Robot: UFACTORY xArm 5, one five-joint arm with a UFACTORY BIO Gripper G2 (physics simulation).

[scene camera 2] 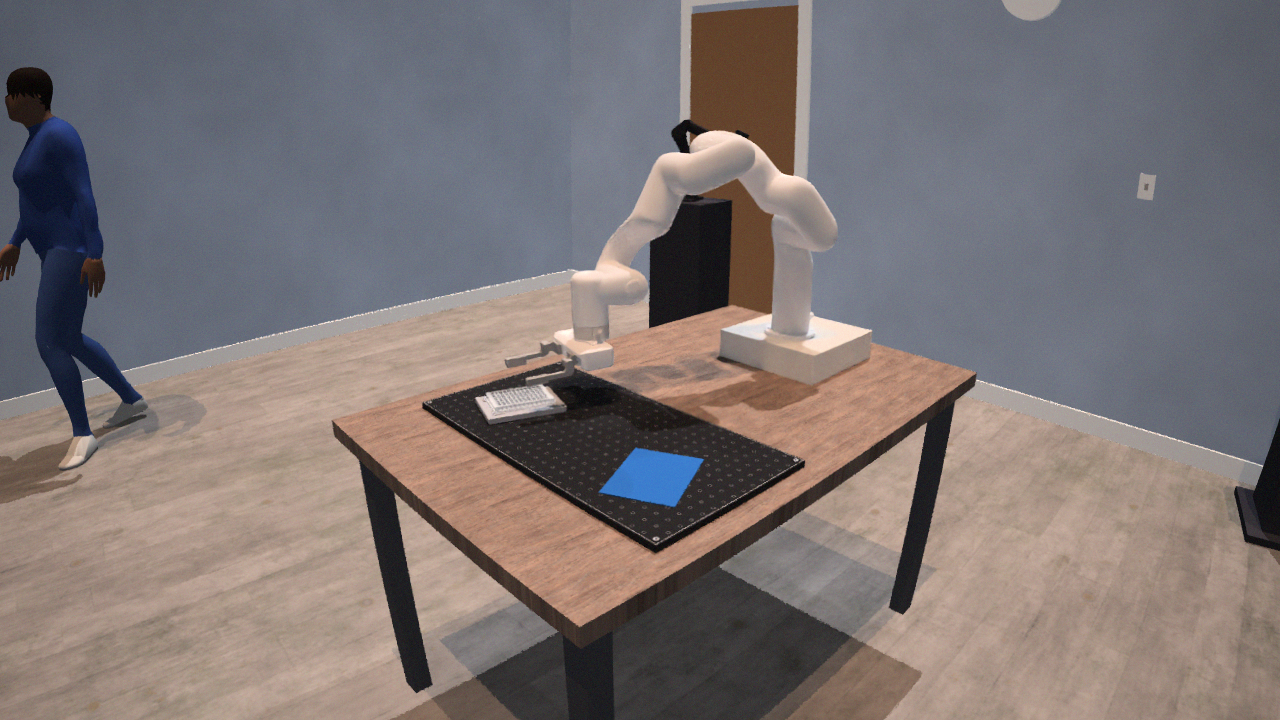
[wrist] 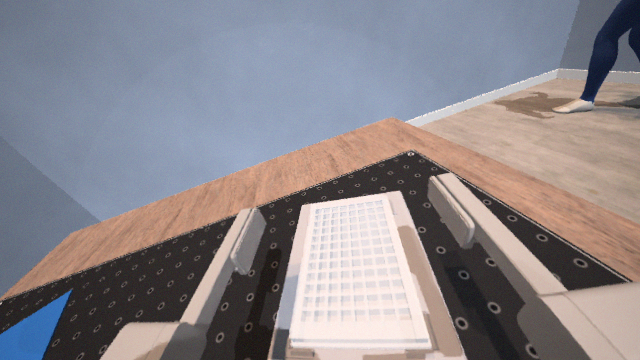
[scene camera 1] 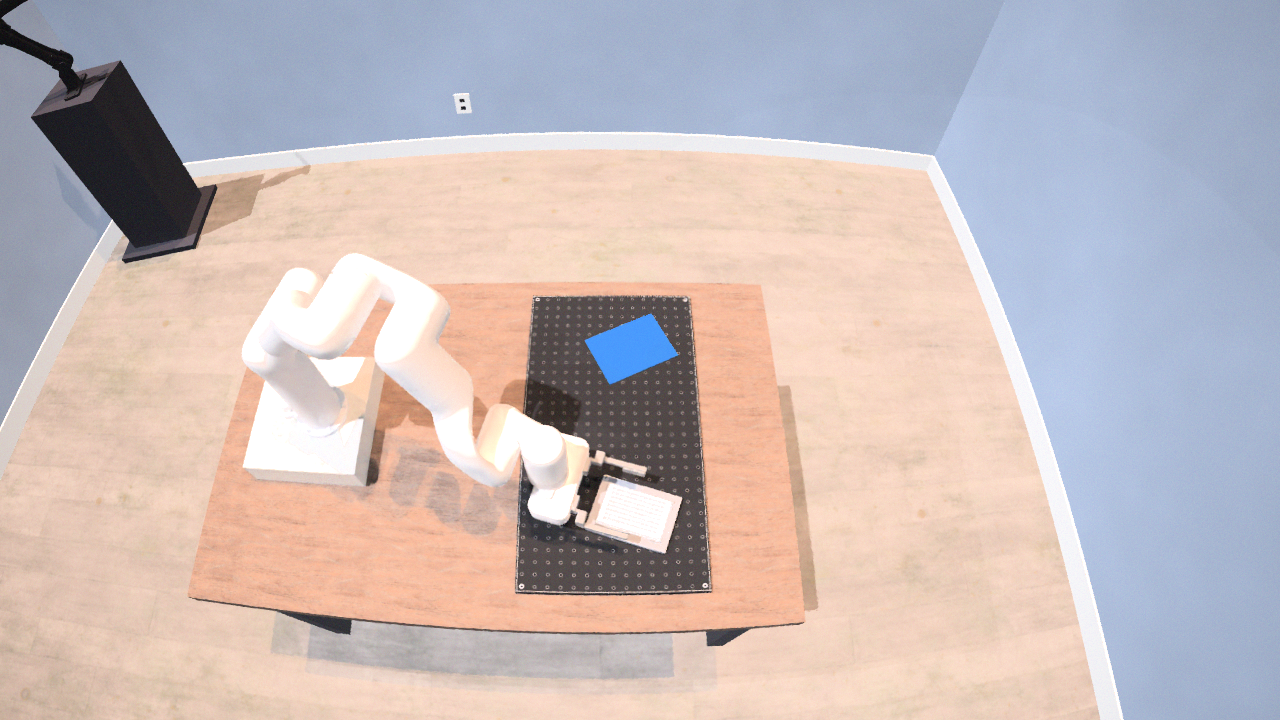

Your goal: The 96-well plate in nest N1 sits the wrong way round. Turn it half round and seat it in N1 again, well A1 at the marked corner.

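The white 96-well plate (scene camera 1: 637, 512) (scene camera 2: 520, 397) (wrist: 355, 265) lies flat in the pale nest N1 (scene camera 1: 651, 544) (scene camera 2: 525, 417) (wrist: 418, 252) on the black board. My gripper (scene camera 1: 635, 503) (scene camera 2: 519, 370) (wrist: 351, 225) is open and empty, its fingers partly spread. It hangs above the level of the plate, on the arm's side of it. In the wrist view the fingers stand left and right of the plate, with a gap on each side. The nest's near edge is cut off by the wrist view's lower border, and its A1 mark cannot be read in these views.
A flat blue sheet (scene camera 1: 631, 348) (scene camera 2: 652, 476) (wrist: 37, 330) lies on the black perforated board (scene camera 1: 608, 429) (scene camera 2: 554, 461) (wrist: 170, 270), towards the other end from the nest. The wooden table (scene camera 1: 742, 447) (scene camera 2: 465, 483) surrounds the board. A person in blue (scene camera 2: 58, 197) is on the floor beyond the table.
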